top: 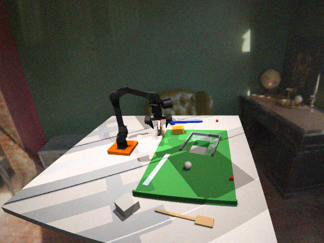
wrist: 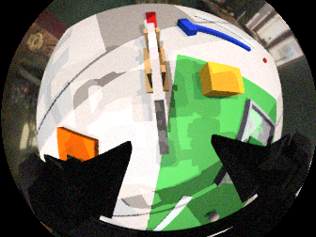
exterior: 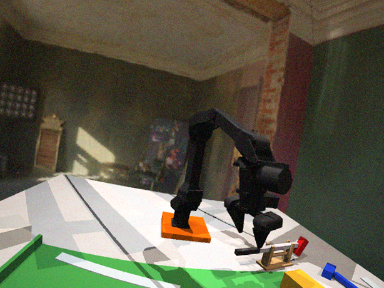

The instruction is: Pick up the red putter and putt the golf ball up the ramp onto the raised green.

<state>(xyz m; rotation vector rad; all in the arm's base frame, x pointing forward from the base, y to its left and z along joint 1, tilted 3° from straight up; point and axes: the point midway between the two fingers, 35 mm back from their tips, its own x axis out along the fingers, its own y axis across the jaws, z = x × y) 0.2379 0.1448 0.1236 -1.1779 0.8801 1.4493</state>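
Now: gripper tip 120 mm to the right of the red putter, 40 mm past it and 40 mm above it. Also, from my gripper tip: yellow block: 120 mm to the left, 110 mm ahead, 80 mm below; green mat: 240 mm ahead, 190 mm to the right, 100 mm below; wooden stand: 140 mm to the left, 70 mm below, 40 mm behind.
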